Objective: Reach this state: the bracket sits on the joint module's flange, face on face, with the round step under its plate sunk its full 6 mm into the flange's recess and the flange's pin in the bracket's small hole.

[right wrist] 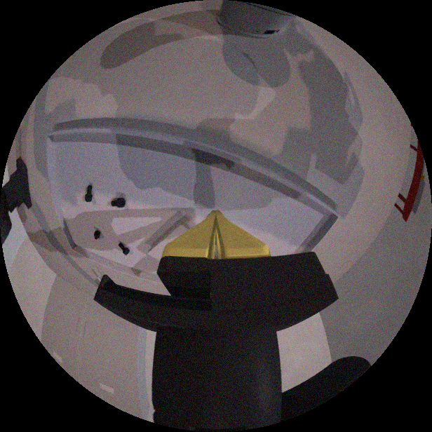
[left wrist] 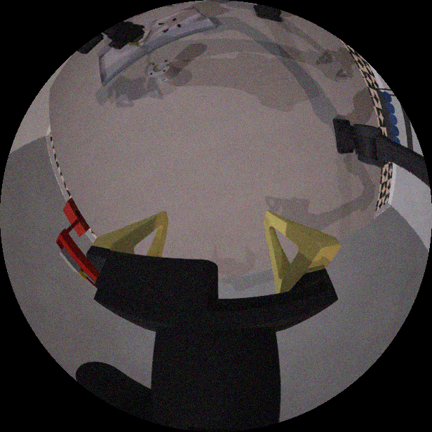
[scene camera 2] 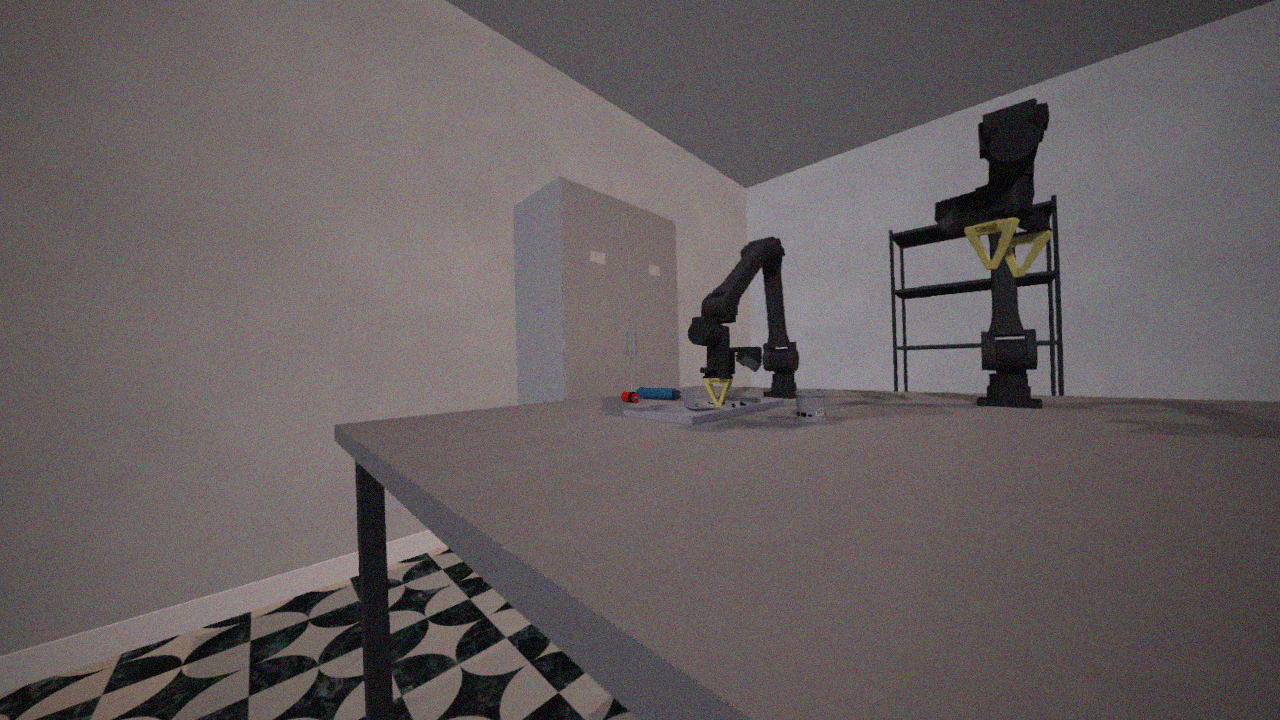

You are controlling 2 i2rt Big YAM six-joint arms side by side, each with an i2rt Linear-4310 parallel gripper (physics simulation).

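Seen in the pictures: left gripper, fingertip midpoint: (scene camera 2: 1005, 273); right gripper, fingertip midpoint: (scene camera 2: 718, 407); left arm's base at its link origin: (scene camera 2: 1008, 405); right arm's base at its link origin: (scene camera 2: 783, 396).
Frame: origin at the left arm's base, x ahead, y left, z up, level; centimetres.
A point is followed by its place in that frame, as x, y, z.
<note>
The joint module (scene camera 2: 810, 406) {51.6, -29.5, 3.1} (left wrist: 160, 70) (right wrist: 255, 19) stands upright on the table outside the tray; its holed flange faces up in the left wrist view, with no bracket on it. The bracket (right wrist: 175, 239) seems to lie in the tray (scene camera 2: 653, 417) {71.1, -57.7, 0.6} (left wrist: 102, 67) (right wrist: 125, 126), largely hidden behind my right fingers; its outline is hard to separate from shadows. My right gripper (scene camera 2: 717, 404) {53.4, -52.0, 1.5} (right wrist: 215, 215) is low over the tray, fingertips together, with no thing plainly visible between them. My left gripper (scene camera 2: 1006, 271) {44.4, 1.5, 27.1} (left wrist: 215, 216) is open and empty, high above the table.
Several black screws (right wrist: 119, 202) stand or lie in the tray beside the bracket. A blue cylinder (scene camera 2: 658, 393) {38.1, -87.8, 2.3} and a red piece (scene camera 2: 630, 396) {49.9, -89.4, 2.2} lie behind the tray. A grey cabinet (scene camera 2: 608, 295) and a shelf rack (scene camera 2: 1058, 295) stand beyond the table.
</note>
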